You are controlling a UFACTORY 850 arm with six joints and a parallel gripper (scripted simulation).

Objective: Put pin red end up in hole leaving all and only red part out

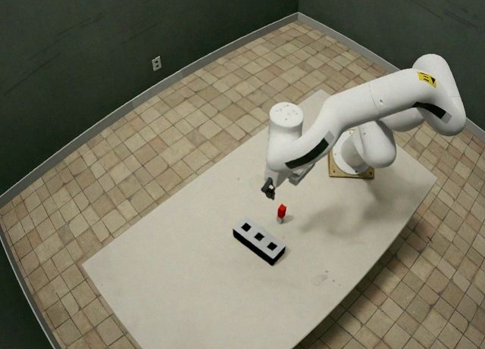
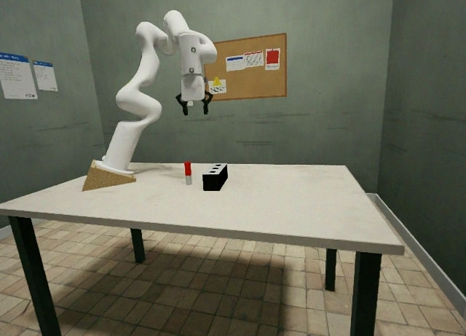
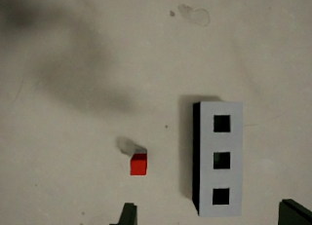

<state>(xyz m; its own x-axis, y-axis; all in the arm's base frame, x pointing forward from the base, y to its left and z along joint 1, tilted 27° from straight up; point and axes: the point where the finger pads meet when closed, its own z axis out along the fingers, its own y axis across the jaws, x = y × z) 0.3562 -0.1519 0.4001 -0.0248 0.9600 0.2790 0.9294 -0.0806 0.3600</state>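
Right now the pin is 60 mm behind my hand, 20 mm to the right of it and 250 mm below it. Round my hand: black block (80 mm ahead, 10 mm to the right, 290 mm below).
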